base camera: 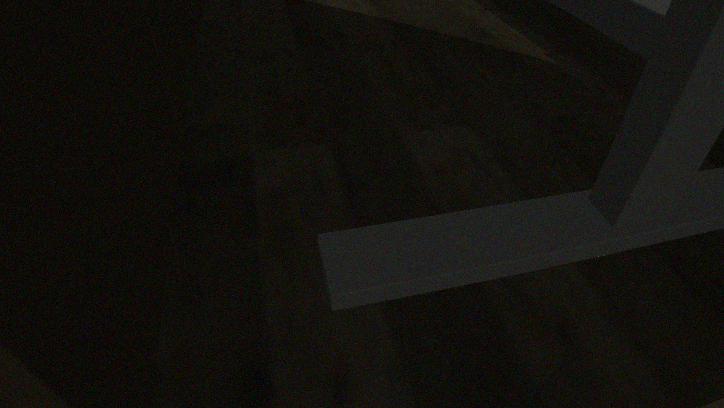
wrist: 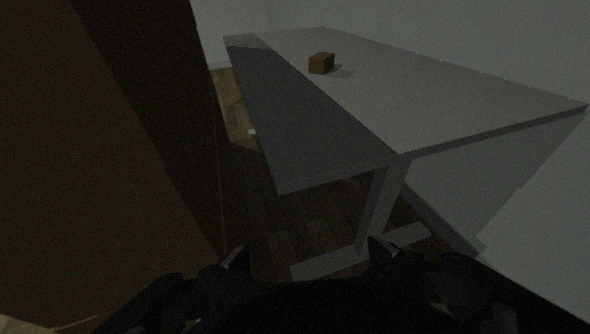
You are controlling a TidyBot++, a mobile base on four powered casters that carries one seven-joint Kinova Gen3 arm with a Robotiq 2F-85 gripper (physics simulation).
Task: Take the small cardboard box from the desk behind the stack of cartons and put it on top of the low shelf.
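Places are measured from the arm's base along level axes (x ahead, y left, z up), in centimetres.
Pixels of known places: gripper, fingertip midpoint: (wrist: 308, 254).
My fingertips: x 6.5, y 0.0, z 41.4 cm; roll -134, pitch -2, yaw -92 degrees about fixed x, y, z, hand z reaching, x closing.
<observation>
Behind a point stands the place of what it marks.
A small brown cardboard box (wrist: 320, 63) {x 75.1, y -12.0, z 35.9 cm} sits on the light grey desk (wrist: 450, 100) {x 48.2, y -41.4, z 32.3 cm}, toward its far part in the wrist view, with a short shadow to its right. The near left strip of the desk top lies in shadow. My gripper (wrist: 308, 254) {x 6.5, y 0.0, z 41.4 cm} is open and empty at the bottom of the wrist view, and the desk and box stand beyond it. Large brown cartons (wrist: 80, 165) {x 15.9, y 20.9, z 43.9 cm} fill the left side of the wrist view. The low shelf does not show in either view.
The desk's leg and foot bar (base camera: 455, 248) (wrist: 325, 262) stand on the dark wooden floor, across the middle and right of the base camera view. A pale wall (wrist: 475, 40) {x 76.3, y -64.7, z 39.8 cm} runs behind the desk. The cartons stand close on the gripper's left.
</observation>
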